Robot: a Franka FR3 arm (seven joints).
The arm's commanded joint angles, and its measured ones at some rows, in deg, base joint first. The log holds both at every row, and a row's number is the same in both.
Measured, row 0: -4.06, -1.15, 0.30, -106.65, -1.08, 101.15, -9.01
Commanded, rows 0 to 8: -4.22, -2.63, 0.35, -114.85, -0.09, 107.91, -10.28; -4.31, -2.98, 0.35, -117.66, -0.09, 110.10, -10.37; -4.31, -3.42, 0.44, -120.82, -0.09, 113.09, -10.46; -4.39, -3.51, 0.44, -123.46, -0.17, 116.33, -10.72; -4.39, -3.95, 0.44, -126.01, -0.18, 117.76, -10.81; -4.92, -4.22, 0.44, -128.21, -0.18, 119.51, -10.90; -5.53, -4.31, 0.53, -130.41, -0.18, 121.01, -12.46; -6.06, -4.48, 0.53, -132.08, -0.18, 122.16, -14.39; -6.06, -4.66, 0.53, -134.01, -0.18, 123.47, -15.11
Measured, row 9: -4.84, -1.80, 0.28, -127.99, -1.08, 119.62, -11.70
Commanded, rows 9 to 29: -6.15, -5.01, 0.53, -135.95, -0.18, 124.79, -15.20; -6.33, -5.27, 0.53, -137.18, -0.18, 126.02, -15.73; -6.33, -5.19, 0.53, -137.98, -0.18, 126.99, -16.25; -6.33, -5.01, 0.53, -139.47, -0.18, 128.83, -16.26; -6.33, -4.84, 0.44, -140.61, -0.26, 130.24, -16.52; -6.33, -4.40, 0.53, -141.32, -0.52, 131.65, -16.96; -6.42, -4.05, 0.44, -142.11, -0.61, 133.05, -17.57; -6.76, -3.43, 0.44, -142.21, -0.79, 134.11, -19.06; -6.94, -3.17, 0.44, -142.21, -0.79, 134.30, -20.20; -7.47, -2.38, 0.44, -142.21, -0.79, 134.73, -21.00; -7.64, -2.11, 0.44, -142.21, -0.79, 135.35, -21.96; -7.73, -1.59, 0.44, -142.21, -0.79, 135.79, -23.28; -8.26, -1.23, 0.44, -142.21, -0.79, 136.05, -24.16; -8.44, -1.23, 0.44, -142.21, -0.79, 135.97, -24.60; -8.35, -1.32, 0.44, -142.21, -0.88, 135.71, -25.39; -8.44, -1.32, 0.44, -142.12, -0.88, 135.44, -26.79; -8.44, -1.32, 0.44, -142.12, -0.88, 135.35, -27.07; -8.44, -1.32, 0.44, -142.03, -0.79, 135.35, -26.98; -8.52, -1.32, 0.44, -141.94, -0.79, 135.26, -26.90; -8.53, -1.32, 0.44, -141.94, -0.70, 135.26, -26.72; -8.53, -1.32, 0.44, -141.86, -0.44, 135.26, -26.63
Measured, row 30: -8.03, -1.43, 0.16, -141.16, -1.18, 134.44, -25.59
